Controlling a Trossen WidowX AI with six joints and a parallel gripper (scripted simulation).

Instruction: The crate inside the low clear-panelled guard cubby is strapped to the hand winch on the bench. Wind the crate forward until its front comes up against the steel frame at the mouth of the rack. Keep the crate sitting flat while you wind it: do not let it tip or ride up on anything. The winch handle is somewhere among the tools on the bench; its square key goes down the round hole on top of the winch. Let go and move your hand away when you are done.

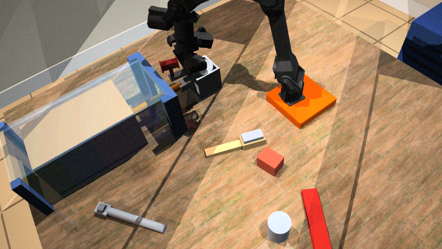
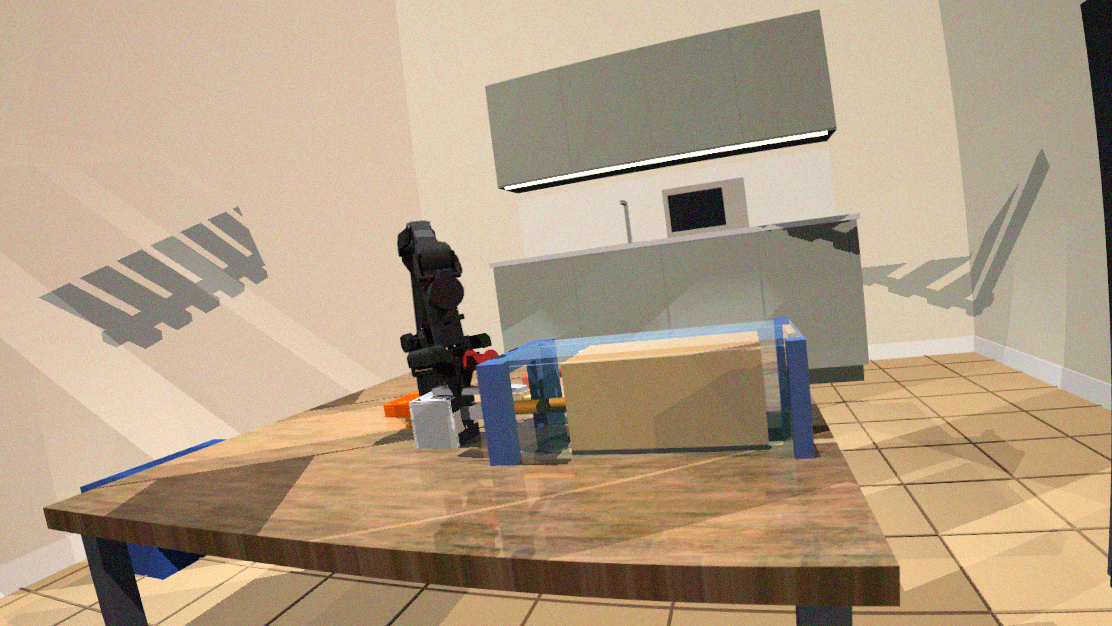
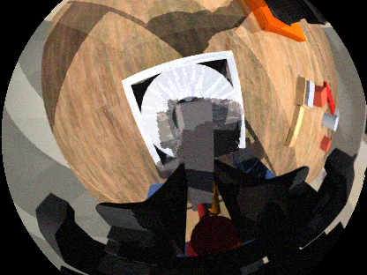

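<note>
My gripper tip is now 20 mm below the winch handle and 10 mm short of it. From my gripper tip the other things lie so: red knob (50 mm ahead, 50 mm above); wooden brush (290 mm to the left, 70 mm below, 20 mm behind); grey winch (60 mm below, 60 mm behind, 10 mm to the right).
</note>
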